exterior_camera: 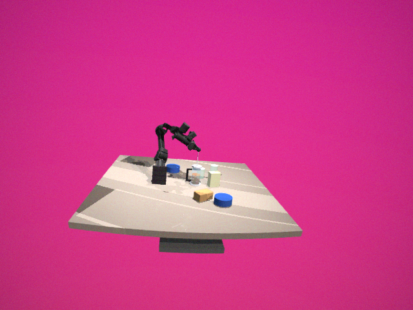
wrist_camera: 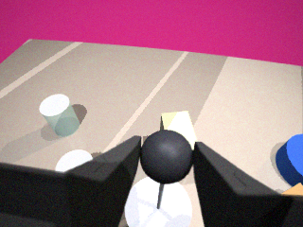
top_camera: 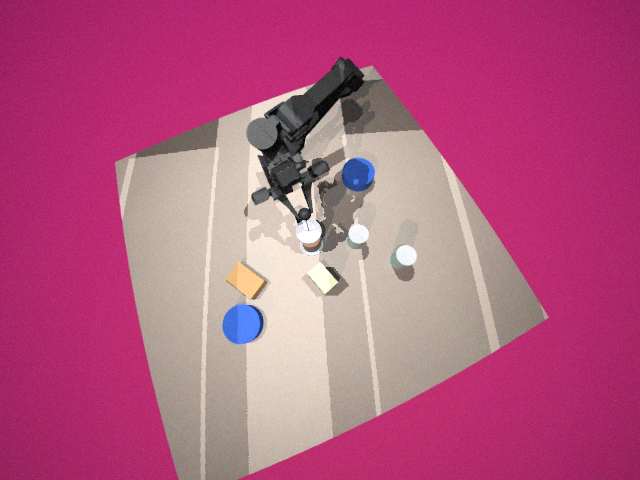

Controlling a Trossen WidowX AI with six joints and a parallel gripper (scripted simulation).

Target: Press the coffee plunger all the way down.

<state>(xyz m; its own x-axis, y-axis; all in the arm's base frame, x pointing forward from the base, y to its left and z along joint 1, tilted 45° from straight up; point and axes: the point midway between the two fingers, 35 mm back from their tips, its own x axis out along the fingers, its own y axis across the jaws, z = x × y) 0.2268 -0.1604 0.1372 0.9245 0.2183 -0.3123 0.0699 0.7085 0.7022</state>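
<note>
Right now the coffee press is 140 mm below my gripper tip and 20 mm behind it. Also, from my gripper tip: orange block 250 mm to the right, 250 mm below, 10 mm behind.
</note>
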